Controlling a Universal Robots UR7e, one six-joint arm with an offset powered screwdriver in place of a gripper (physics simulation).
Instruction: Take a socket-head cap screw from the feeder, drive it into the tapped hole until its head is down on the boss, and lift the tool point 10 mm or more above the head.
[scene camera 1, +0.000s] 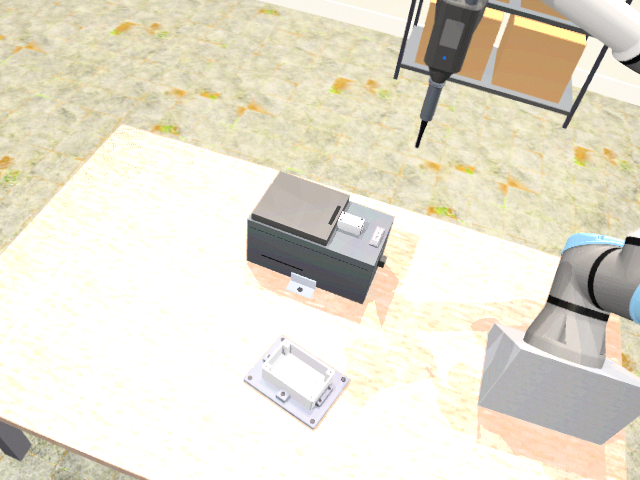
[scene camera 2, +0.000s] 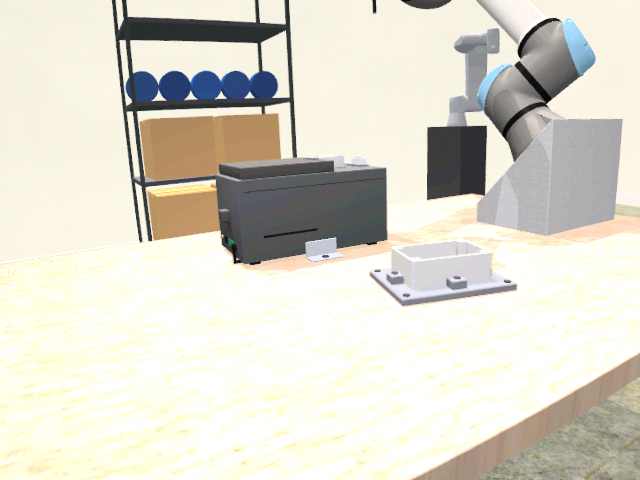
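My gripper, a dark powered screwdriver (scene camera 1: 417, 146), hangs high above and behind the feeder with its thin black bit pointing down; no screw can be made out at the tip. In scene camera 2 the end of the bit (scene camera 2: 374, 10) shows at the top edge. The dark box-shaped feeder (scene camera 1: 310, 258) (scene camera 2: 310, 211) stands on the table, with a lid and small white parts on top. The light grey open housing (scene camera 1: 297, 379) (scene camera 2: 449, 271) sits on its flat plate in front of the feeder, with small bosses at its sides. Which hole is the tapped one, I cannot tell.
A small angled bracket (scene camera 1: 300, 285) (scene camera 2: 323, 251) stands at the feeder's front side. The arm's grey pedestal (scene camera 1: 558, 392) (scene camera 2: 584, 175) stands on the table (scene camera 1: 129, 310) (scene camera 2: 206, 361) at the right. A shelf rack (scene camera 1: 488, 87) (scene camera 2: 206, 103) with boxes stands behind the table.
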